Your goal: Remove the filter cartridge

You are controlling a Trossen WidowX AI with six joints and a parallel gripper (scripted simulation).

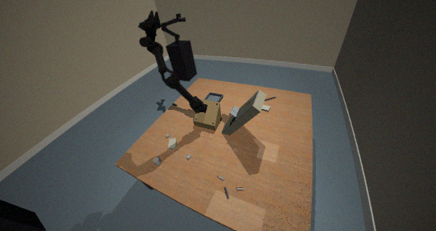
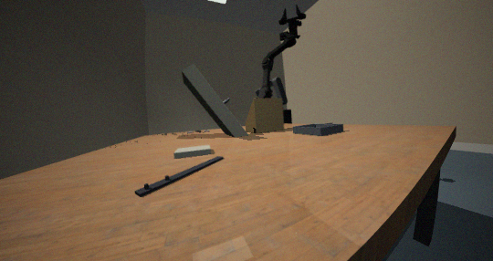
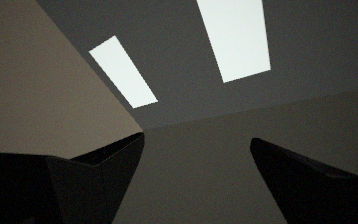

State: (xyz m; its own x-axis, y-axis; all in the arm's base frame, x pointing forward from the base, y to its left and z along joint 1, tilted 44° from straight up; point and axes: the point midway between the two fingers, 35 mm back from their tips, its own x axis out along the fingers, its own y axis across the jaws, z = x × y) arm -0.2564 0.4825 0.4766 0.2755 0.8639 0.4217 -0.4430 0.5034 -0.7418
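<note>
The round grey filter cartridge lies 61 cm below my gripper tip, 61 cm ahead of it and 3 cm to the right of it. Also, from my gripper tip: shallow grey tray 84 cm below, 25 cm to the left, 17 cm ahead; then grey service panel 68 cm below, 57 cm ahead, 3 cm to the right.
</note>
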